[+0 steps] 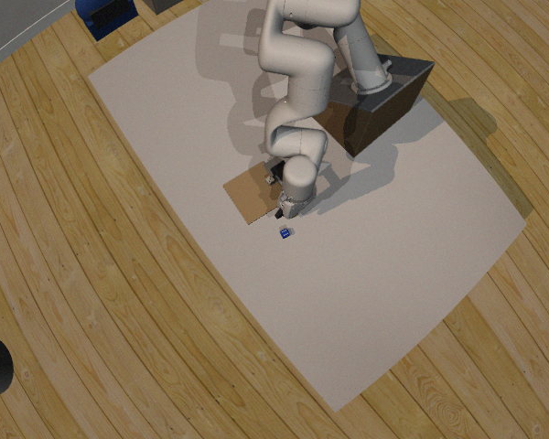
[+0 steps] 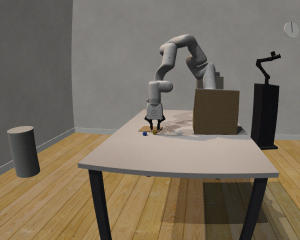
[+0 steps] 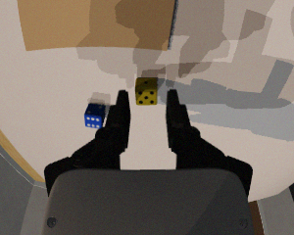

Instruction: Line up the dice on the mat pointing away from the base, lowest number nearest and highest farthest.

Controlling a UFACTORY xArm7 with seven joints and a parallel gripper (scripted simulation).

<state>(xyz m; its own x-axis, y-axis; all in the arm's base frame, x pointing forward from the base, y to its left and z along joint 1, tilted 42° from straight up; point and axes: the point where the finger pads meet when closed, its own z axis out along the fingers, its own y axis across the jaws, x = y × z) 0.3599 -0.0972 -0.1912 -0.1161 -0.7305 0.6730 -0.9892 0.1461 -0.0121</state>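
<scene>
Right now the yellow die is 4 cm below my hand. Round my hand: blue die: 6 cm ahead, 3 cm to the left, 4 cm below; brown mat: 3 cm ahead, 12 cm to the right, 5 cm below; white die: 2 cm behind, 11 cm to the right, 4 cm below.
</scene>
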